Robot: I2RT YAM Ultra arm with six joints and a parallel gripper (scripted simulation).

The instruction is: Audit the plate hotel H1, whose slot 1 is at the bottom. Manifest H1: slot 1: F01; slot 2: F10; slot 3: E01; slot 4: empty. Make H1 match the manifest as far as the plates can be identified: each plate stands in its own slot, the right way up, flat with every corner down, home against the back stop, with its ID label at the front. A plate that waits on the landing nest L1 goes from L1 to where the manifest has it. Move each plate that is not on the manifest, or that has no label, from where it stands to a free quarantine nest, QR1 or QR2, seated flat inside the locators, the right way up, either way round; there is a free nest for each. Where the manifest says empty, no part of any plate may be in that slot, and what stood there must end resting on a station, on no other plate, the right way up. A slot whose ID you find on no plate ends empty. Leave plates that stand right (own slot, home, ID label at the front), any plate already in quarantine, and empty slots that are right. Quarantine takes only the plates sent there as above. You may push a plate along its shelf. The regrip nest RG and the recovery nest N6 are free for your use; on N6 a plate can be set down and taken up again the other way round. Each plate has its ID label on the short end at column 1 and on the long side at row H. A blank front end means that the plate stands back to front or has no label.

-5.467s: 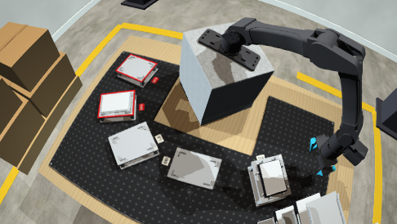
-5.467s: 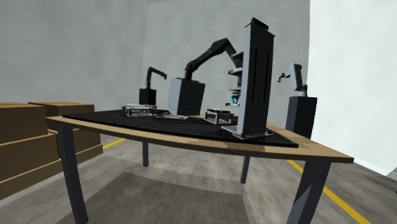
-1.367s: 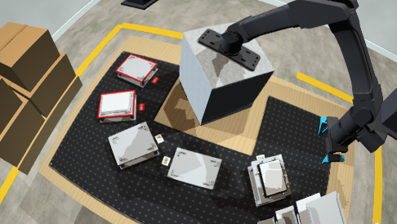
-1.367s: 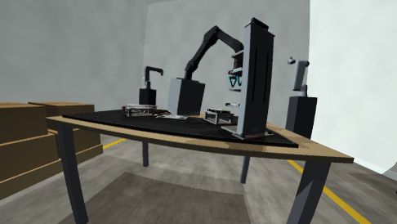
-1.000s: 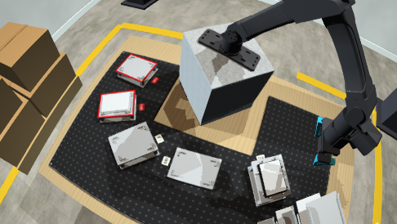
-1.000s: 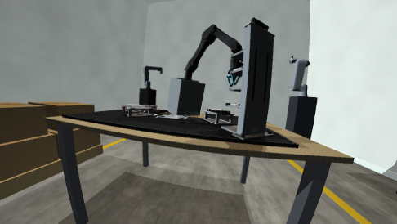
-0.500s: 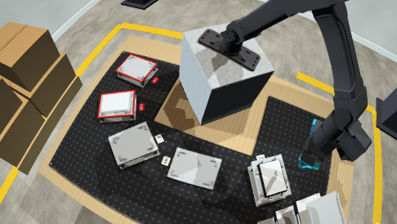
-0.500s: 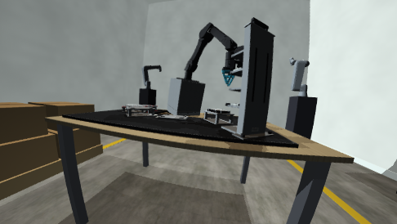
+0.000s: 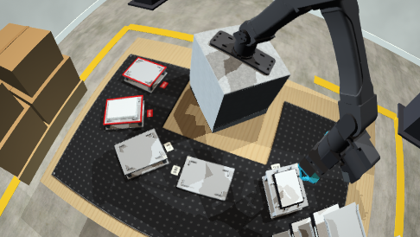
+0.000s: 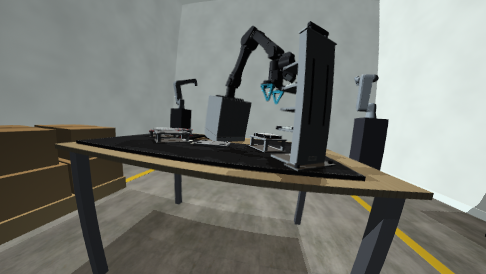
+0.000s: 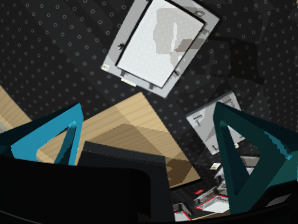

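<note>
Right now my hand is 10 mm short of the grey regrip nest, 10 mm to the left of it and 190 mm above it. Also, from my hand: plate hotel H1 (220 mm ahead, 160 mm to the left, 30 mm below); H1 tag (50 mm ahead, 150 mm to the left, 240 mm below); RG tag (70 mm behind, 80 mm to the right, 240 mm below).
</note>
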